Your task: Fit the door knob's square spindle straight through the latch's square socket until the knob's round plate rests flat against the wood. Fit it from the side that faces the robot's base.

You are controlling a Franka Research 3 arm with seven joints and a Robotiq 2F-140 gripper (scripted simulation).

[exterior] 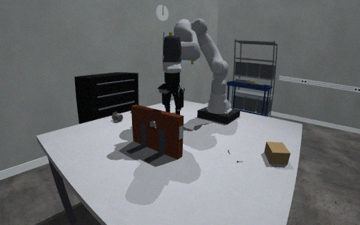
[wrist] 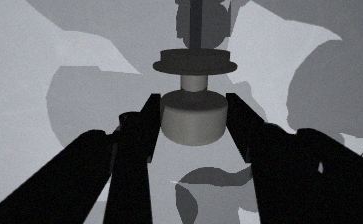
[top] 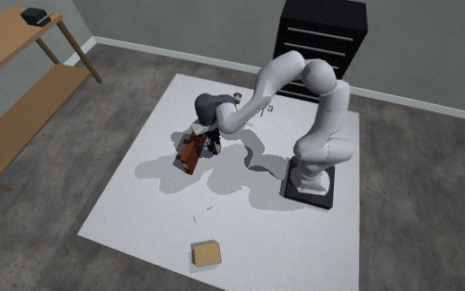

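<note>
Now: hand 3 cm short of the grey door knob and 2 cm above it. From my hand the other things lie so: cardboard box 53 cm to the left, 15 cm behind, 12 cm below; orange-handled screwdriver 51 cm to the right, 17 cm behind, 14 cm below; red-brown wooden door block 13 cm ahead, 4 cm below, 1 cm to the left.
</note>
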